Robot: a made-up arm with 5 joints.
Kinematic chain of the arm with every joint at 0, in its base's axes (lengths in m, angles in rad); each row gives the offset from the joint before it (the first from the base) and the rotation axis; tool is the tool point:
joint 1: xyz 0 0 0.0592 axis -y
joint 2: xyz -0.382 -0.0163 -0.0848 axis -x
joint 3: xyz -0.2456 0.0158 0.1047 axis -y
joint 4: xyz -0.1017 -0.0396 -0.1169 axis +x
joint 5: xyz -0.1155 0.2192 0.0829 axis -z
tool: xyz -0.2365 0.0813 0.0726
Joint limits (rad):
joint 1: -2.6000..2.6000
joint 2: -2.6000..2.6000
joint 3: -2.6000..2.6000
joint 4: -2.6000..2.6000
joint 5: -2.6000..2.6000
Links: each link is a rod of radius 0.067 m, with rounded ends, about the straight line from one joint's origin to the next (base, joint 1, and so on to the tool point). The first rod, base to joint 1, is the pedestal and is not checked.
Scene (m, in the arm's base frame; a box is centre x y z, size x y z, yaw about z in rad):
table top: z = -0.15
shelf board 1: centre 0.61 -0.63 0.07 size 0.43 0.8 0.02 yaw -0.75
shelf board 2: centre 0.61 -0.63 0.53 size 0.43 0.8 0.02 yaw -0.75
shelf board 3: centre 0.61 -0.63 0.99 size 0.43 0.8 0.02 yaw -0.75
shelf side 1: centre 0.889 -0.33 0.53 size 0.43 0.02 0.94 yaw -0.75
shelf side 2: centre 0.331 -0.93 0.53 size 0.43 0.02 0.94 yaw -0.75
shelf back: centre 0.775 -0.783 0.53 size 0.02 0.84 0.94 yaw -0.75
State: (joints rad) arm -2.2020 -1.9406 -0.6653 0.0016 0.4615
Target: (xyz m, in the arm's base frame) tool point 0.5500 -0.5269 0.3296
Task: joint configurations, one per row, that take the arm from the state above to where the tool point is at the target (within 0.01 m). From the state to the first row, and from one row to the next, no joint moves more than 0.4 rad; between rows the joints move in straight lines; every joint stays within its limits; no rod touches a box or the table.
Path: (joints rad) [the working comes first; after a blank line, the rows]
Joints at the target: -2.6000 0.5917 1.5890 2.6000 1.0009
Straight joint move there: touches shelf board 2, shelf side 1.

1: -1.8955 -1.6492 -0.8047 0.0885 0.8174
2: -1.5891 -1.3578 -0.9440 0.1755 1.1732
3: -1.6174 -1.0842 -0.5805 0.4449 1.1127
4: -1.6458 -0.8107 -0.2170 0.7143 1.0523
5: -1.6742 -0.5372 0.1465 0.9837 0.9918
6: -1.7026 -0.2636 0.5101 1.2530 0.9313
7: -1.7310 0.0099 0.8736 1.5224 0.8709
8: -1.7593 0.2834 1.2371 1.7918 0.8104
9: -1.7877 0.5570 1.6007 2.0612 0.7499
10: -1.8161 0.8305 1.9642 2.3306 0.6894
11: -1.8445 1.1040 2.3277 2.6000 0.6290
12: -2.2222 0.8478 1.9584 2.6000 0.8149
13: -2.6000 0.5917 1.5890 2.6000 1.0009

